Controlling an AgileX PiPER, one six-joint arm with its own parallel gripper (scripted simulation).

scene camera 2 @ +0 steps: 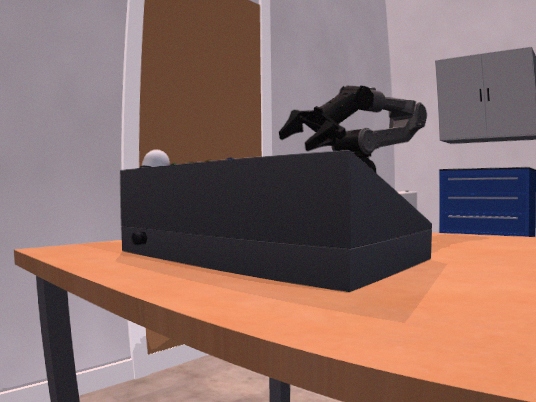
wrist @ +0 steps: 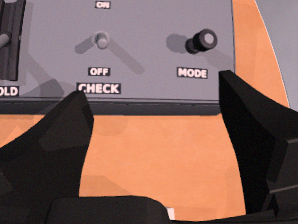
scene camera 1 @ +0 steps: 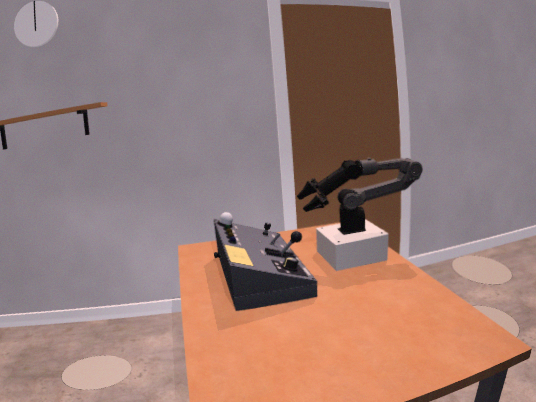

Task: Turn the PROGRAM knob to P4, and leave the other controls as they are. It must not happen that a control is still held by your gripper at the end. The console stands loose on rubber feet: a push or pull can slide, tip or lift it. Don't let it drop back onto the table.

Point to a dark console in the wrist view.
149, 68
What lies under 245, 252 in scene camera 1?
A dark console.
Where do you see a dark console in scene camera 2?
At 325, 219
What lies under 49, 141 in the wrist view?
My gripper.
